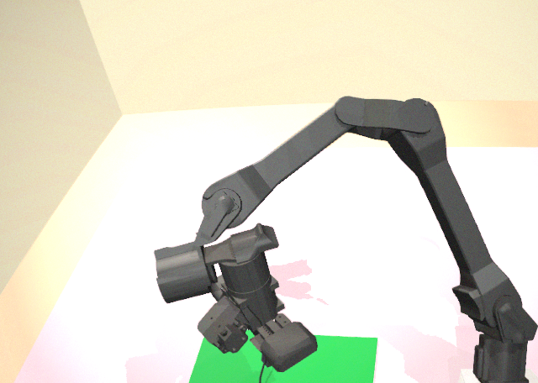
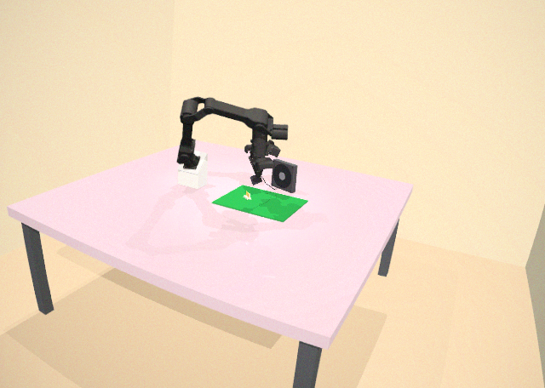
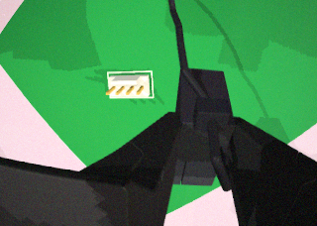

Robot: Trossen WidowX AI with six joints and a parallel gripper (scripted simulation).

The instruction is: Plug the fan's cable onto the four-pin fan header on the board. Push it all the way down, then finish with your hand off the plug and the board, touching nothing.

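Now: gripper tip 1 cm short of the green board, 2 cm to the right of it and 12 cm above it. Round my gripper tip: black fan: 3 cm ahead, 21 cm to the left, 5 cm below; pale fan header: 5 cm behind, 3 cm to the left, 11 cm below; dark fan plug: 1 cm behind, 1 cm below.
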